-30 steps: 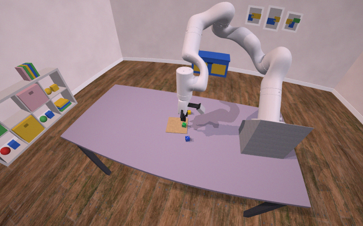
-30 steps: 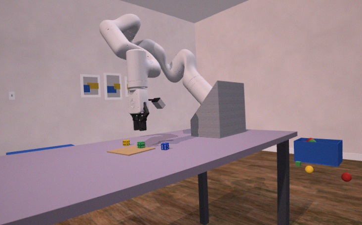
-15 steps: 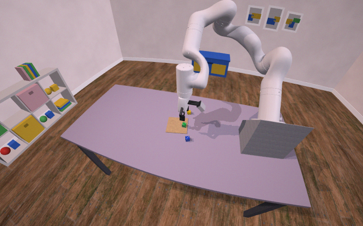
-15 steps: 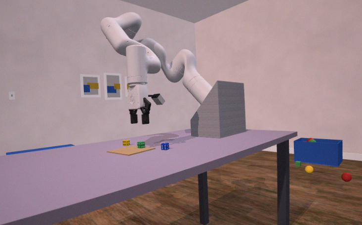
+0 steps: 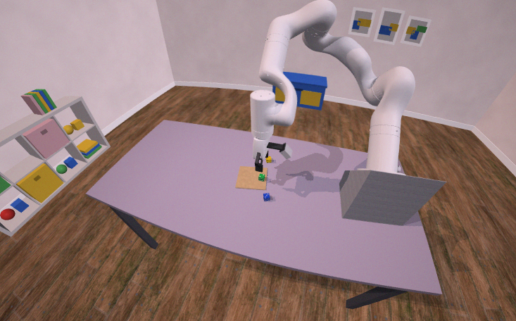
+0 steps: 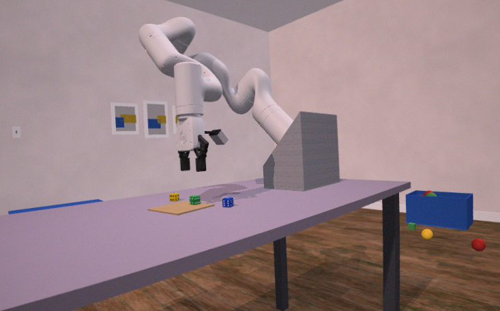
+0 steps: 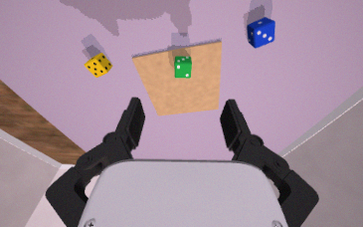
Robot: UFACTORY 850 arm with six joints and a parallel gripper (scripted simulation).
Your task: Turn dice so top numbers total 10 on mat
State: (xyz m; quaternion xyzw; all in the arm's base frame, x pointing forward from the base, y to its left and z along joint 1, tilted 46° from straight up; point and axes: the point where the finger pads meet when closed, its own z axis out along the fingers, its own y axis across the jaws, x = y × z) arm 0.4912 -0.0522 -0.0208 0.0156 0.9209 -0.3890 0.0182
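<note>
Right now my hand is 130 mm to the left of the yellow die, 100 mm above it and 10 mm past it. Also, from my hand: blue die 100 mm to the left, 100 mm below, 50 mm behind; then tan mat 110 mm below, 50 mm ahead; then green die 100 mm below.
</note>
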